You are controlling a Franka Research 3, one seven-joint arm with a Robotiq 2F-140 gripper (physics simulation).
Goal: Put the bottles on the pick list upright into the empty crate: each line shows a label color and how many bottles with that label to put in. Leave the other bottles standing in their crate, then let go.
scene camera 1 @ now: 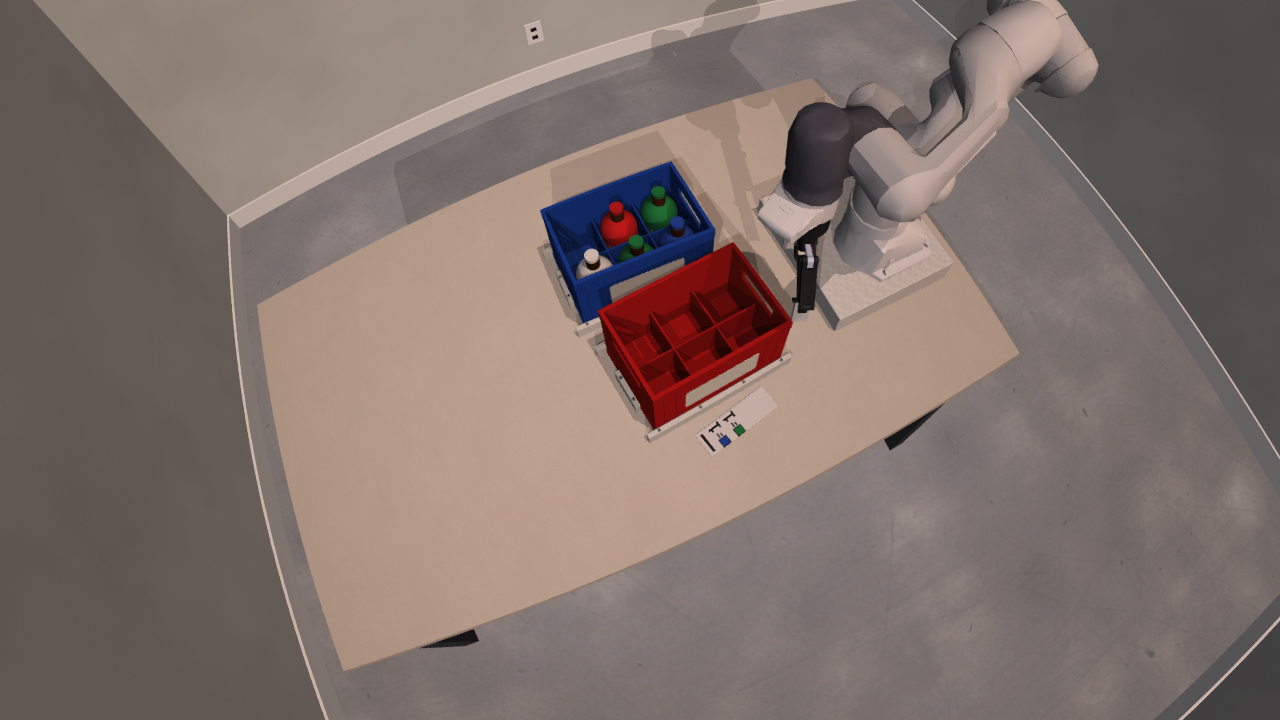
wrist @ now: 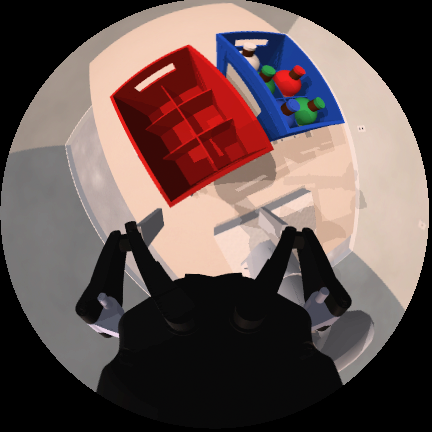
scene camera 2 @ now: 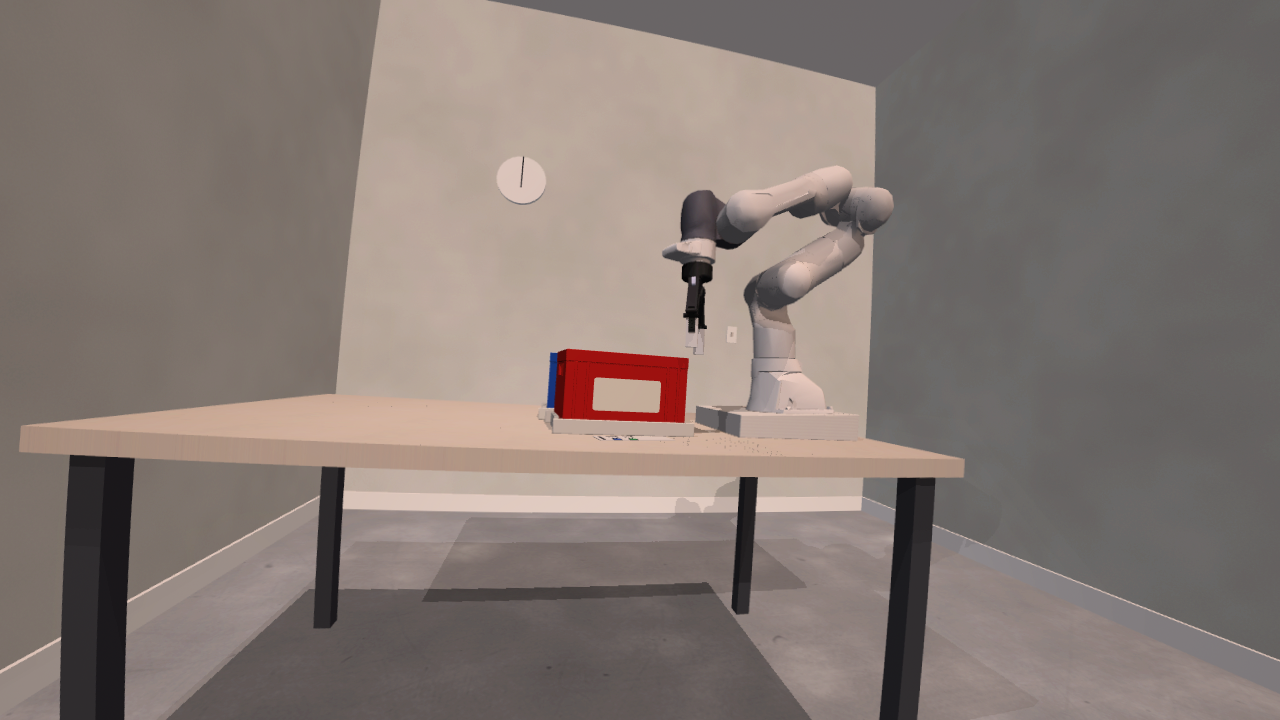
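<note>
The blue crate holds a white-capped bottle, a red bottle, a green bottle, a second green bottle and a blue-capped bottle, all upright. The red crate has six cells and no bottles. The pick list shows blue and green swatches, each with a small mark like a 1. My gripper is open and empty, pointing down beside the red crate's right end, fingertips slightly above its rim height.
Pale rails run along the crates' bases. The arm's base plate is right of the red crate, close to the gripper. The crates stand close together on the table, blue behind red in scene camera 2.
</note>
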